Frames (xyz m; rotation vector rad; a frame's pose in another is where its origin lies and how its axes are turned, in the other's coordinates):
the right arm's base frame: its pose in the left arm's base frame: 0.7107 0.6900 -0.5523 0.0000 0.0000 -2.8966
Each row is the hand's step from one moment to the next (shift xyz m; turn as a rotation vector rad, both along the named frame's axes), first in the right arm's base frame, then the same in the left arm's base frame.
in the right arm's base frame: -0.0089 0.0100 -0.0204 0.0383 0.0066 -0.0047
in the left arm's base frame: 0.0111 -0.0075 -0.0204 -0.0356 -0.0157 -0.0047
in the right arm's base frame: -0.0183 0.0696 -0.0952 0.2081 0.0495 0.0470
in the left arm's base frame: 0.0346 -0.0631 -0.0952 -0.1899 -0.0985 0.0470
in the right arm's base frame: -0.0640 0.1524 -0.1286 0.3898 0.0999 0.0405
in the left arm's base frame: 0.0991 -0.1323 -0.1286 -0.3539 -0.1915 0.0405
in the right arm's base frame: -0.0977 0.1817 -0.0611 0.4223 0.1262 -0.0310
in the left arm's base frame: 0.1389 -0.1526 -0.0611 -0.3791 -0.2249 -0.0310
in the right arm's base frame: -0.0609 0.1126 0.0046 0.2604 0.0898 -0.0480
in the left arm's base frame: 0.0864 -0.0945 0.0046 -0.2308 -0.1503 -0.0480
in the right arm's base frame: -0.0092 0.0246 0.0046 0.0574 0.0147 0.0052
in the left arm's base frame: 0.0149 -0.0216 0.0046 -0.0521 -0.0282 0.0052
